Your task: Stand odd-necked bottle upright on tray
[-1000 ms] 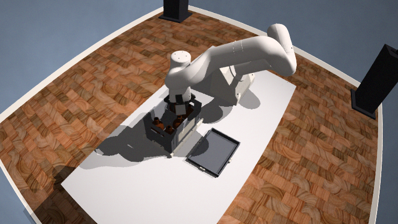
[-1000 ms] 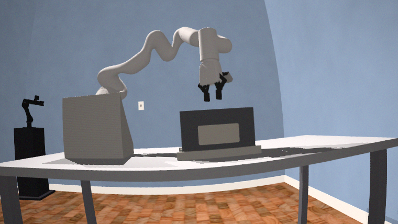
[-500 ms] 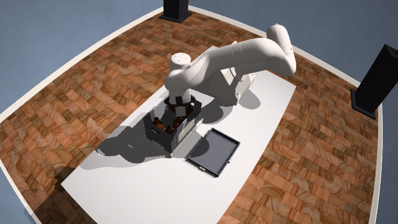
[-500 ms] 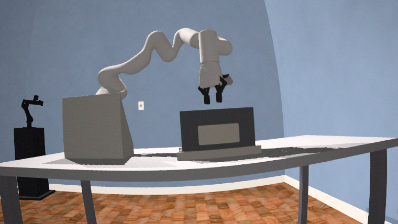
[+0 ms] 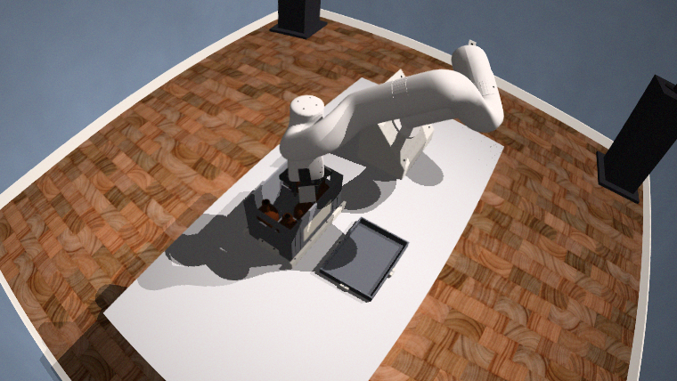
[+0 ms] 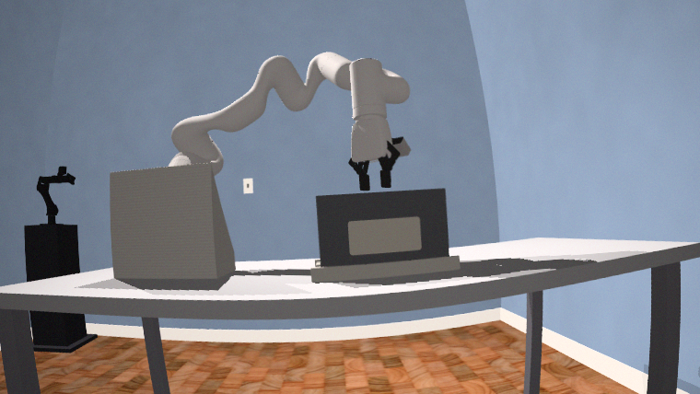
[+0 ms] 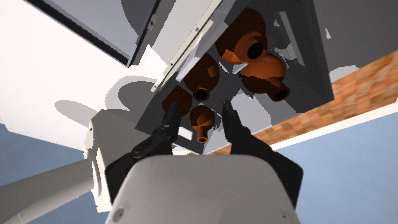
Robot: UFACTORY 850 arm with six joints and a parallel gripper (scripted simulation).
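The dark grey crate lies 1 cm behind my hand, 5 cm to the right of it and 13 cm below it. The rest, counted from my hand: dark tray 1 cm ahead, 23 cm to the left, 20 cm below; then bottle 9 cm ahead, 1 cm to the right, 12 cm below.
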